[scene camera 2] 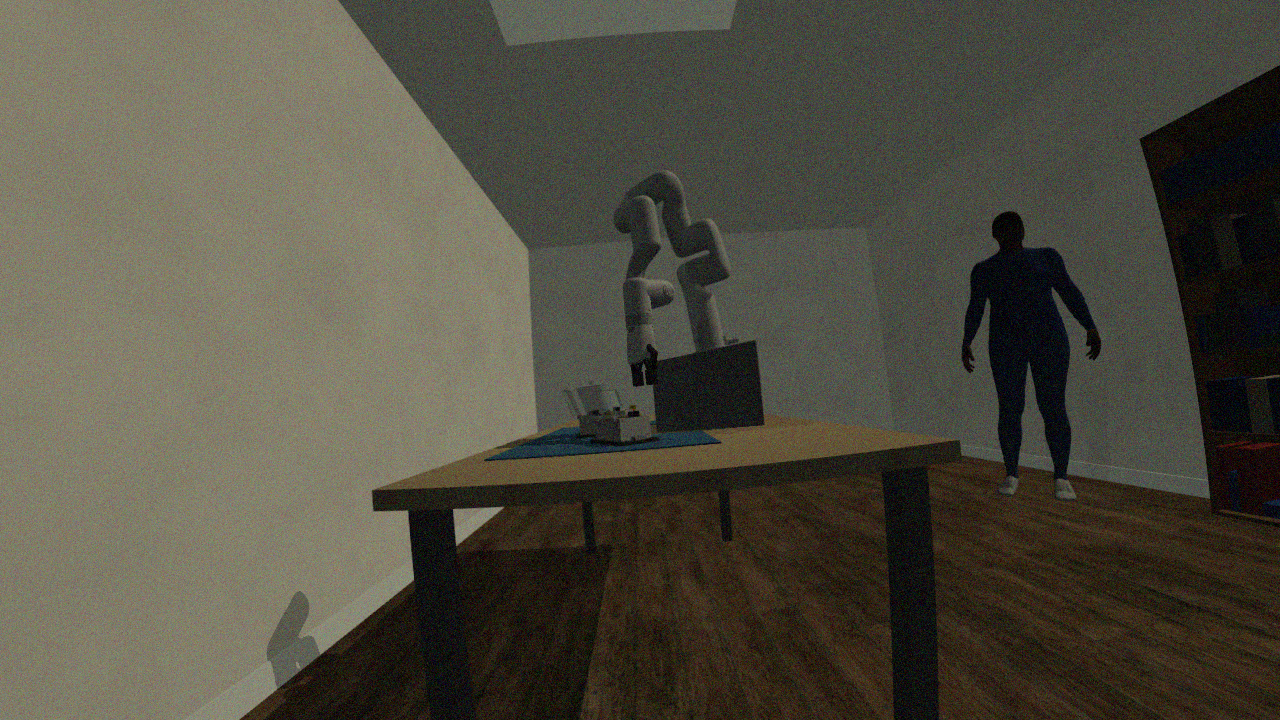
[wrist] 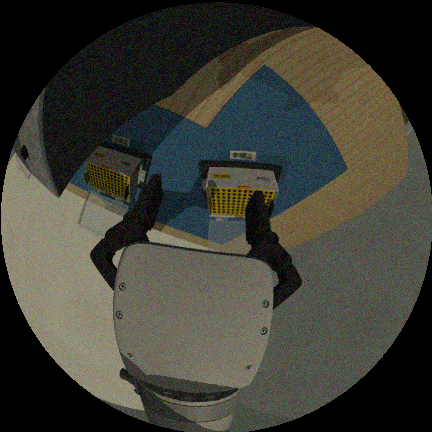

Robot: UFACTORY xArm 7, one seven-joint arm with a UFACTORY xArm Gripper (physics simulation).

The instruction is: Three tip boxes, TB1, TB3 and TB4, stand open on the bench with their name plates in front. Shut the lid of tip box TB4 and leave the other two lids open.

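Frame: origin at the arm's base, x ahead, y left, z up, level; centimetres.
Seen in the pictures: gripper, fingertip midpoint: (scene camera 2: 645,385) (wrist: 205,190); arm's base at its link origin: (scene camera 2: 711,353).
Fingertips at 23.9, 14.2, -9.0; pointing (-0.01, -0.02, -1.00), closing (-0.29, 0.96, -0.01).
Offsets run from my fingertips to a thing's top centre, as dx, dy, dz. "*": to the spot under its first point. Level surfaces: height alone.
Tip box TB4 @(+7.7, +9.2, -6.2) (wrist: 241,192) stands right of centre in the wrist view, its yellow tip grid uncovered and its name plate @(* +1.8, +6.3, -13.4) (wrist: 243,155) in front. Its clear lid @(* +14.6, +10.2, -5.4) (wrist: 225,231) is open, tilted back behind the box and partly hidden by a finger. Tip box TB3 @(+14.7, -17.2, -6.2) (wrist: 111,172) stands to the left, its clear lid (wrist: 101,214) also open. TB1 cannot be made out in the wrist view. In the scene view the grey boxes @(* +7.1, +15.8, -10.0) (scene camera 2: 626,428) overlap, with clear lids standing up behind. My gripper (scene camera 2: 644,379) (wrist: 205,190) is open and empty, above the boxes; its right finger overlaps TB4 in the wrist view.
The boxes stand on a blue mat @(dz -13.6) (scene camera 2: 687,438) (wrist: 295,135) on the wooden table @(dz -13.9) (scene camera 2: 832,443) (wrist: 360,95). A grey block (scene camera 2: 711,389) stands beside the mat near the arm's base. A person (scene camera 2: 1026,313) stands on the floor at the right, near a bookshelf (scene camera 2: 1179,268).
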